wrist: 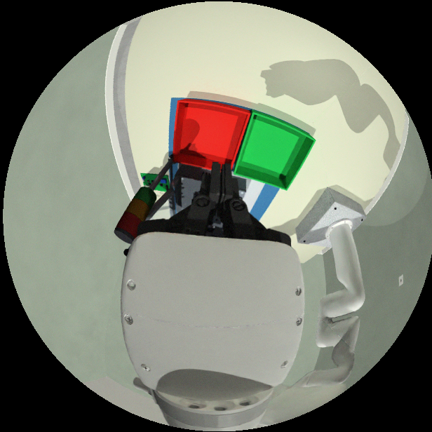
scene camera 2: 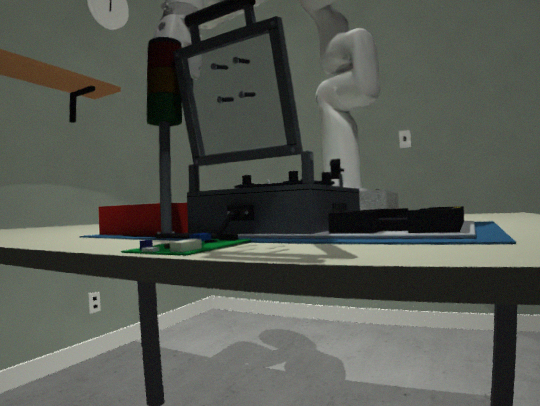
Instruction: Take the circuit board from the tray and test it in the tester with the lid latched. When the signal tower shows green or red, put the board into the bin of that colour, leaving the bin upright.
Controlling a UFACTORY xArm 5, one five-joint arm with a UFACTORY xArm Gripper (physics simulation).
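Note:
A green circuit board [scene camera 2: 212,245] [wrist: 148,179] lies flat on the table near its front edge, by the foot of the signal tower [scene camera 2: 164,82] [wrist: 135,214], outside the bins. The tower's red, amber and green segments look dark. The tester [scene camera 2: 275,212] has its lid [scene camera 2: 287,85] raised and tilted; whether its nest holds a board is unclear. The red bin [scene camera 2: 130,220] [wrist: 212,132] and green bin [wrist: 272,147] stand upright, side by side, and look empty. My gripper [wrist: 218,174] is shut and empty, high above the table; its fingers are hidden in the scene view.
A black tray-like object [scene camera 2: 370,221] rests on a white plate at the tester's right in the scene view; its inside is hidden. A blue mat [scene camera 2: 496,234] [wrist: 173,117] lies under the station. The tower's pole [scene camera 2: 165,175] stands close beside the tester. The arm's base [wrist: 327,215] is near the green bin.

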